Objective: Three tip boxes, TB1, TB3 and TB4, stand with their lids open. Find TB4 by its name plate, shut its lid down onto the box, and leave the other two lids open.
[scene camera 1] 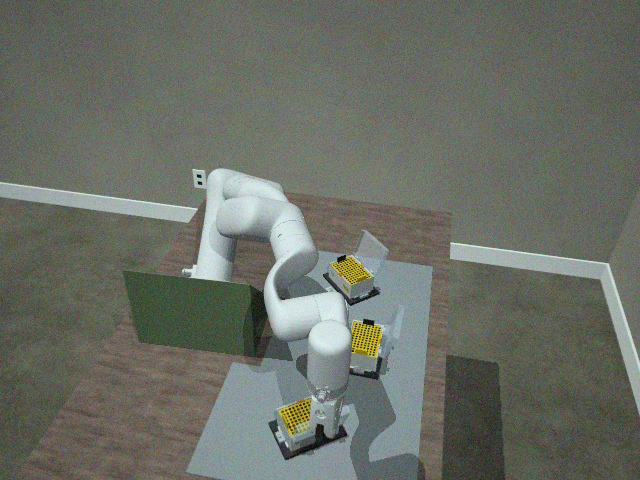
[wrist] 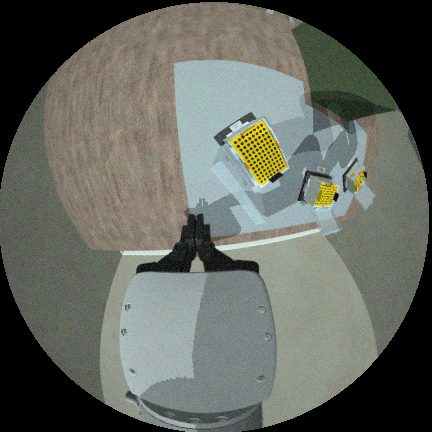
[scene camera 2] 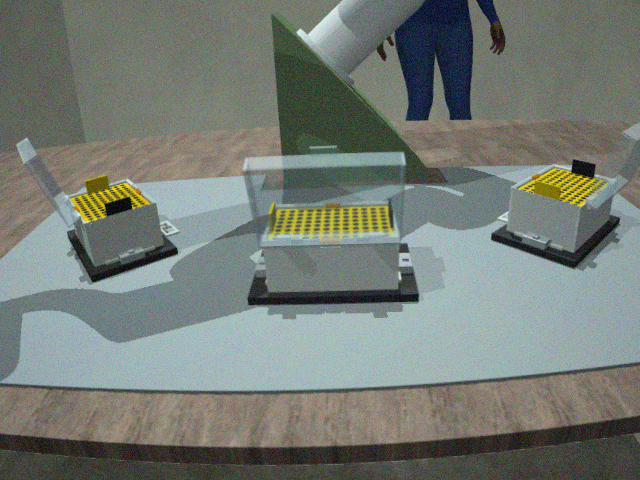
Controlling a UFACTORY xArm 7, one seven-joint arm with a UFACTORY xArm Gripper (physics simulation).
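Places are measured from the arm's base along level axes (x right, y ahead, z up), in millimetres.
Pixels of known places: gripper, between the fingertips: (scene camera 1: 323, 437) (wrist: 196, 222); arm's base, origin of its link: (scene camera 1: 212, 284) (scene camera 2: 323, 59).
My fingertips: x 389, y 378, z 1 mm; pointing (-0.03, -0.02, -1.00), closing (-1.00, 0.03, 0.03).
For each thing: its top centre in the pictures, then the offset to it from my fingertips. Level surfaces: height alone.
- TB4, centre of its top: (scene camera 2: 105, 188) (wrist: 265, 155) (scene camera 1: 307, 410) dx -128, dy -61, dz -96 mm
- TB3, centre of its top: (scene camera 2: 331, 209) (scene camera 1: 360, 335) (wrist: 329, 192) dx -394, dy +21, dz -105 mm
- TB1, centre of its top: (scene camera 2: 557, 176) (scene camera 1: 348, 269) (wrist: 360, 178) dx -658, dy -56, dz -105 mm
- grey-blue mat, height of its surface: dz -171 mm
- wooden table, height of its surface: dz -174 mm
TB4 (scene camera 1: 290, 419) (scene camera 2: 124, 232) (wrist: 259, 152) is the nearest box in scene camera 1; its name plate is not readable now. Its clear lid (scene camera 2: 43, 178) (wrist: 239, 194) stands open, tilted back. My gripper (scene camera 1: 319, 431) (wrist: 196, 222) is shut and empty, fingertips together; in the wrist view they appear beyond the lid's outer side, apart from it. It hides part of TB4 in scene camera 1 and does not show in scene camera 2. TB3 (scene camera 1: 364, 363) (scene camera 2: 330, 271) (wrist: 313, 191), in the middle, and TB1 (scene camera 1: 356, 283) (scene camera 2: 542, 219), farthest, have open lids.
The boxes stand on black bases on a grey-blue mat (scene camera 1: 227, 439) (scene camera 2: 330, 356) (wrist: 195, 90) on a wooden table (scene camera 1: 113, 392) (scene camera 2: 310, 418) (wrist: 115, 125). A green wedge-shaped block (scene camera 1: 191, 315) (scene camera 2: 320, 113) (wrist: 345, 70) stands by the arm's base. A person (scene camera 2: 439, 56) stands behind the table.
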